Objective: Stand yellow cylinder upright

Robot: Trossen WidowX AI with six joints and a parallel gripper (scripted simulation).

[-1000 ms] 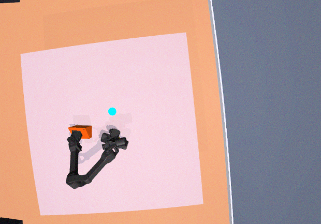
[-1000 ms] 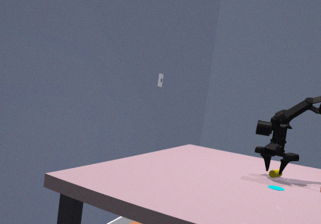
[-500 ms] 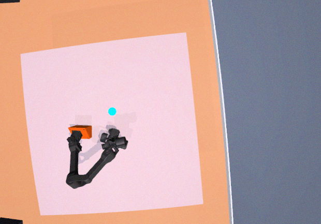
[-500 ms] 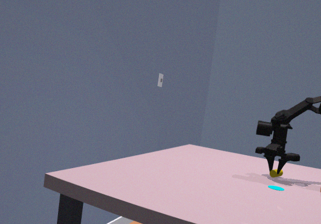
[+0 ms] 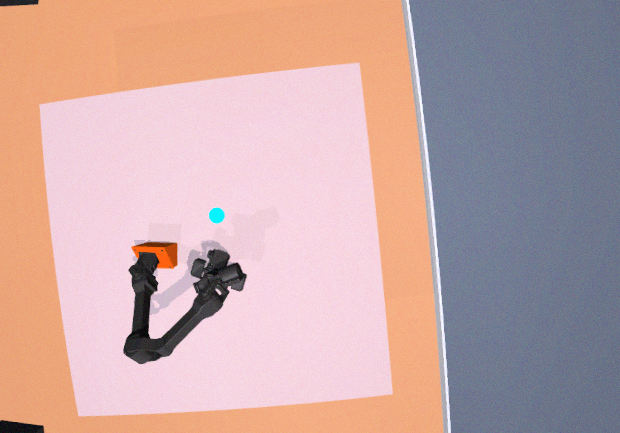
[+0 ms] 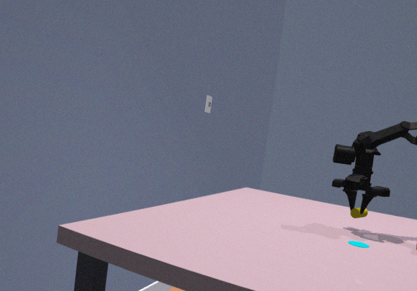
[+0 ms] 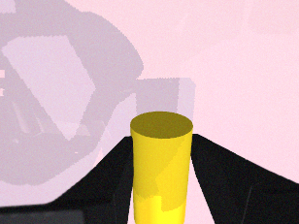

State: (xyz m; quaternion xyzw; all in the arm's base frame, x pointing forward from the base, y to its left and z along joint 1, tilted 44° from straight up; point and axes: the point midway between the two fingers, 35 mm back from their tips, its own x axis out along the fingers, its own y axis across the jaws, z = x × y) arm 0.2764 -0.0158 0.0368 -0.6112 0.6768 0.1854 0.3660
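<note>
The cyan circle lies 19 cm to the left of my gripper tip, 6 cm below it and 5 cm behind it. Also, from my gripper tip: yellow tall cylinder: 2 cm to the right, 1 cm behind.
</note>
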